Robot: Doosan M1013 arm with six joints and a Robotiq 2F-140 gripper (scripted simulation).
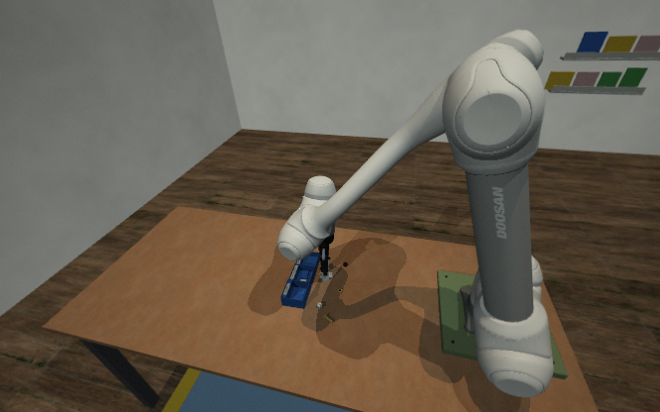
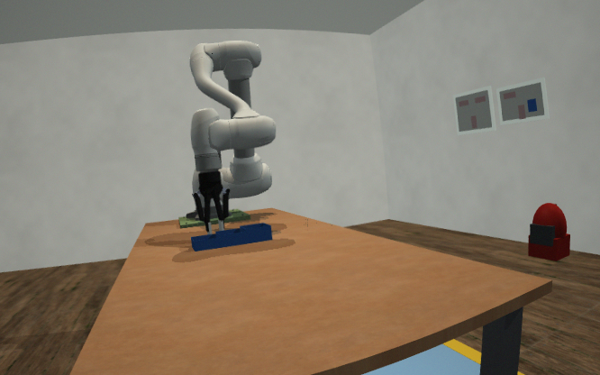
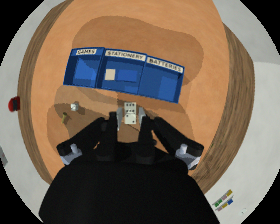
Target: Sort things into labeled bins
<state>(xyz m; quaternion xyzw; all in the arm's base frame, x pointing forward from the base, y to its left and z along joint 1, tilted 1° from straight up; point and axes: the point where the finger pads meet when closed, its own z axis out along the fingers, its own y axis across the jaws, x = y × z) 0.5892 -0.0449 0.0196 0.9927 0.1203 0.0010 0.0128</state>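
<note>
Right now the white flat part is 3 cm below my hand. The rest, counted from my hand: long blue bin: 8 cm ahead, 4 cm to the left, 1 cm below; then black nut: 7 cm to the right, 6 cm behind, 3 cm below; then brass nut: 7 cm behind, 6 cm to the left, 3 cm below.
</note>
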